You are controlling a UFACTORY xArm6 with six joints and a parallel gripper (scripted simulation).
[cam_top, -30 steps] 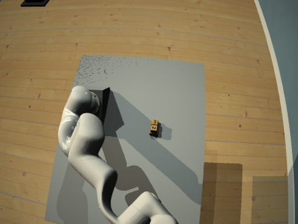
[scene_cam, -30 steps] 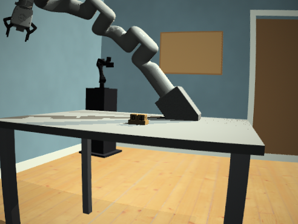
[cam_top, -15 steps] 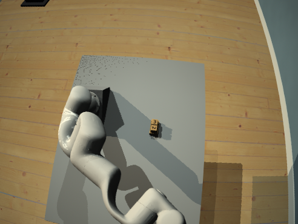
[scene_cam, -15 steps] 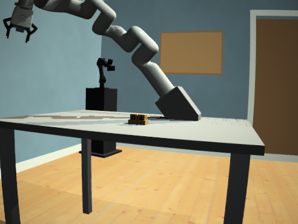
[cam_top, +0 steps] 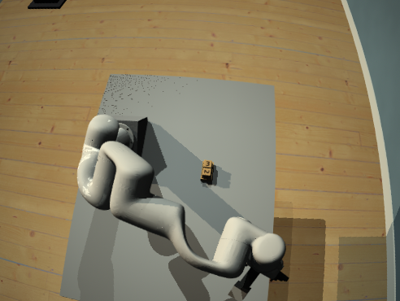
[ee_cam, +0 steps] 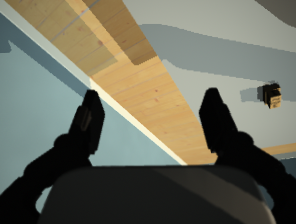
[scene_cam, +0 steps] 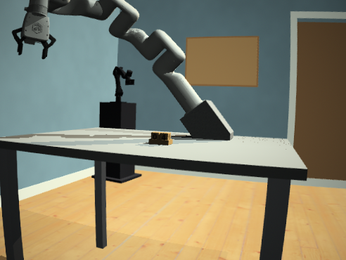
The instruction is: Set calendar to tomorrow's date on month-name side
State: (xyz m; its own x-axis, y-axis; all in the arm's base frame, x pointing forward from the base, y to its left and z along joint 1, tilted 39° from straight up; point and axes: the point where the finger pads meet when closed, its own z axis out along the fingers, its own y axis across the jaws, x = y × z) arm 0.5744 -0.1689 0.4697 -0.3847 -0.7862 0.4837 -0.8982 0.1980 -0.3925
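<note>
The wooden number cube lies 410 mm to the left of my hand, 300 mm below it and 250 mm behind it. The rest, counted from my hand: wooden calendar tray: 430 mm to the left, 310 mm below, 250 mm behind.
</note>
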